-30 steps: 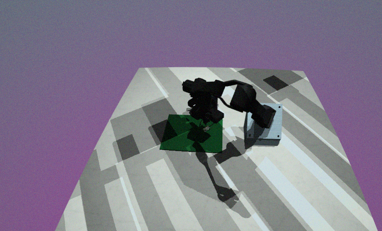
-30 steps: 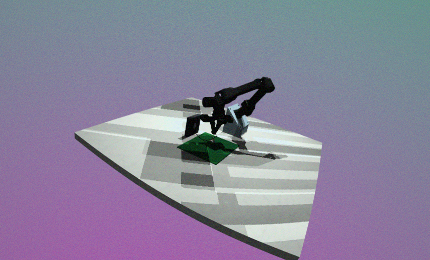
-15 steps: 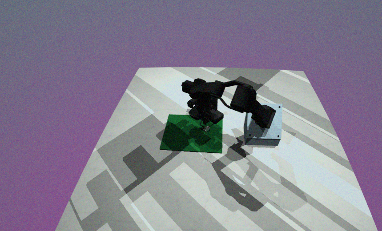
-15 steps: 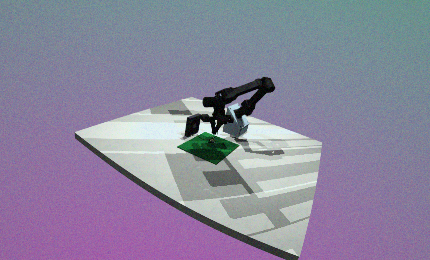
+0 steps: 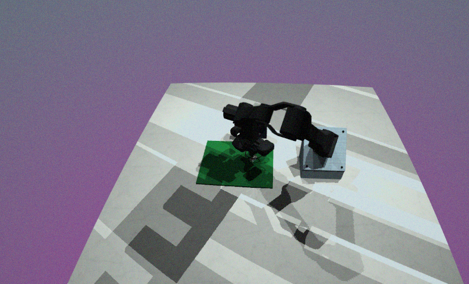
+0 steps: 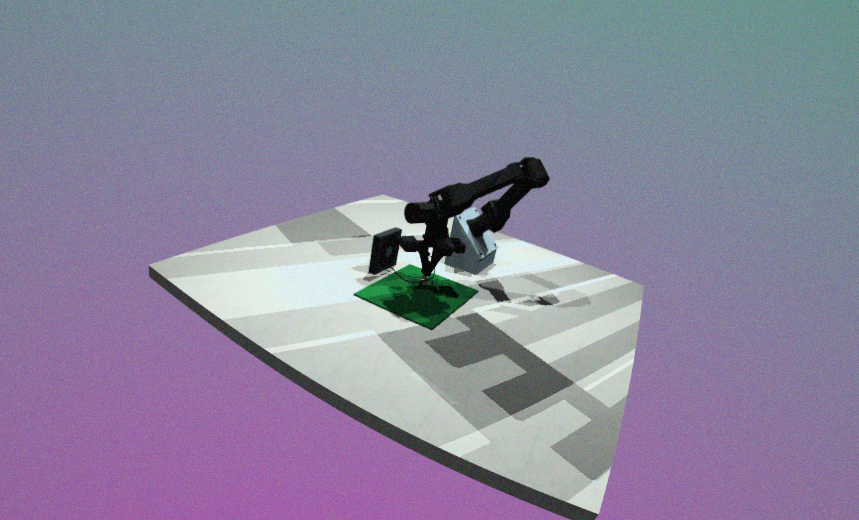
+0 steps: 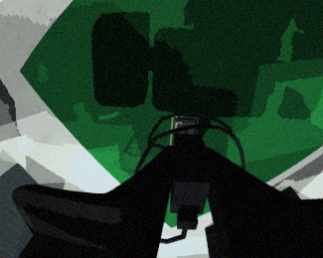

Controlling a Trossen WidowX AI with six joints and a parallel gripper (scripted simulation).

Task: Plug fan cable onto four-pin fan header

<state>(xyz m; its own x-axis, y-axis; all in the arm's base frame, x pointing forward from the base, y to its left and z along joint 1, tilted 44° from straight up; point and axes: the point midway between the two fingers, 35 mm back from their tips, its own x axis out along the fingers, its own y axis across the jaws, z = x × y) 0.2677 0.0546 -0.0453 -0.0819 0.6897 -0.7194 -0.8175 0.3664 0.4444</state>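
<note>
Now: the pale header 40 mm below my gripper tip and 10 mm to the right of it. The rest, counted from my gripper tip: green board: 60 mm below, 60 mm ahead, 20 mm to the left; black square fan: 140 mm to the right, 20 mm above, 10 mm ahead; black plug: 10 mm to the right, 10 mm above.
</note>
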